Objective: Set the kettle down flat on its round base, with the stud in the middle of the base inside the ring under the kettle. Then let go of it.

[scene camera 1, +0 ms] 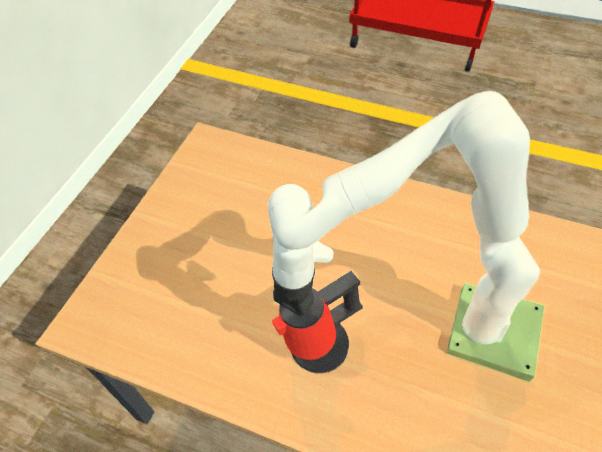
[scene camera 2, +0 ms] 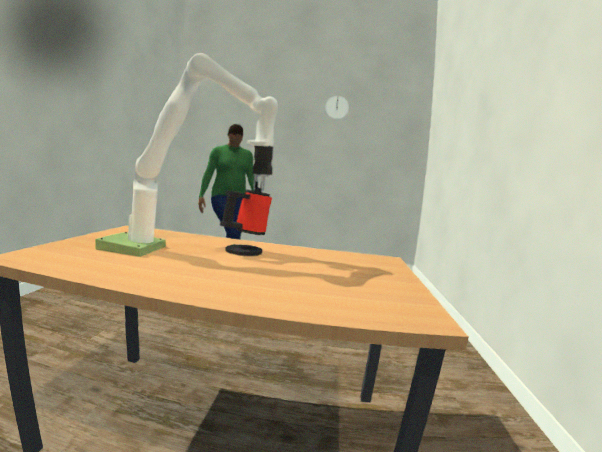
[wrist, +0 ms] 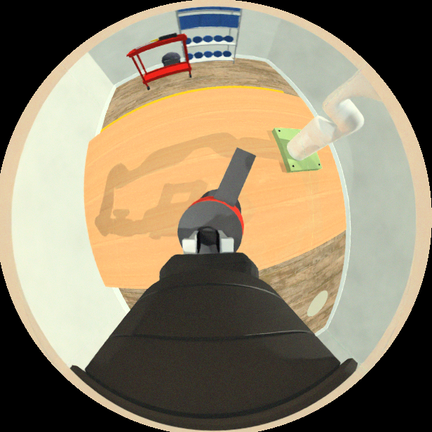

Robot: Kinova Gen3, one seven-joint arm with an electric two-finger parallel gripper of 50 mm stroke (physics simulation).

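The red kettle (scene camera 1: 310, 337) (scene camera 2: 255, 214) (wrist: 200, 220) has a dark top and a dark handle (scene camera 1: 353, 296) (scene camera 2: 229, 210) (wrist: 237, 175). It hangs in the air, slightly tilted, with a visible gap below it in the scene camera 2 view. The black ring (scene camera 1: 342, 346) (scene camera 2: 243, 253) lies on the table under it, and the kettle covers much of it in the scene camera 1 view. My gripper (scene camera 2: 259, 185) (wrist: 207, 237) is shut on the dark knob at the kettle's top. The underside of the kettle and its stud are hidden.
The wooden table (scene camera 1: 200, 175) (scene camera 2: 300, 300) (wrist: 280, 215) carries the arm's green base plate (scene camera 1: 522, 325) (scene camera 2: 112, 245) (wrist: 306, 165). A red cart (scene camera 1: 415, 30) (wrist: 167, 75) stands on the floor beyond the table. A person in green (scene camera 2: 230, 170) stands behind the table.
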